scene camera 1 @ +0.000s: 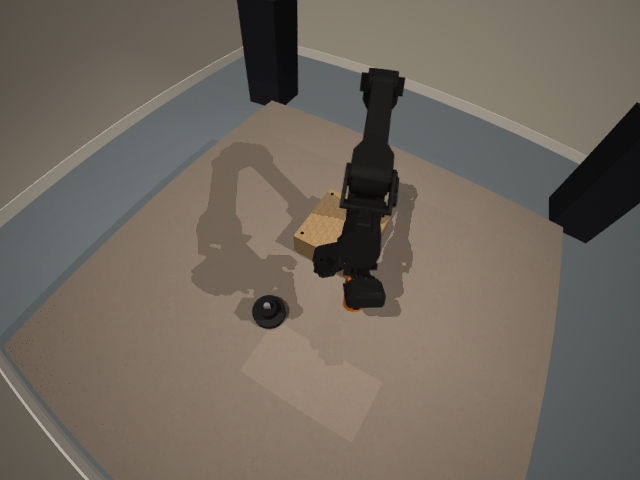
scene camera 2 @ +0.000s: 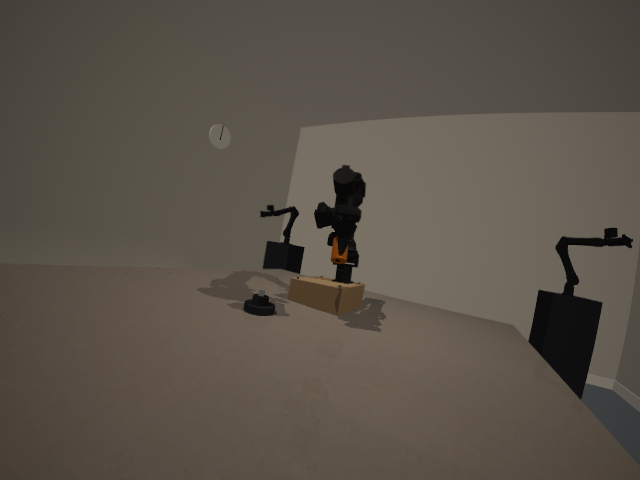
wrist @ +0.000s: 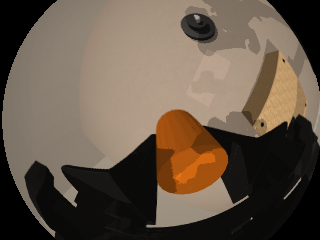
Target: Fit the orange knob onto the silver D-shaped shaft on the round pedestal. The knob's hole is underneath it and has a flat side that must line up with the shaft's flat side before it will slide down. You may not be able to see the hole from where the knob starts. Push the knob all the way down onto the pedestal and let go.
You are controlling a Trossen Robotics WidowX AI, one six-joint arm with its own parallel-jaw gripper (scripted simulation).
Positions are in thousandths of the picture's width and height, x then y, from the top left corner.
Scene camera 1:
gripper: 554, 628
black round pedestal: 421, 649
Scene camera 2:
gripper: 530, 536
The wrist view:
gripper: 558, 560
orange knob: 589, 665, held by the gripper
black round pedestal: 623, 115
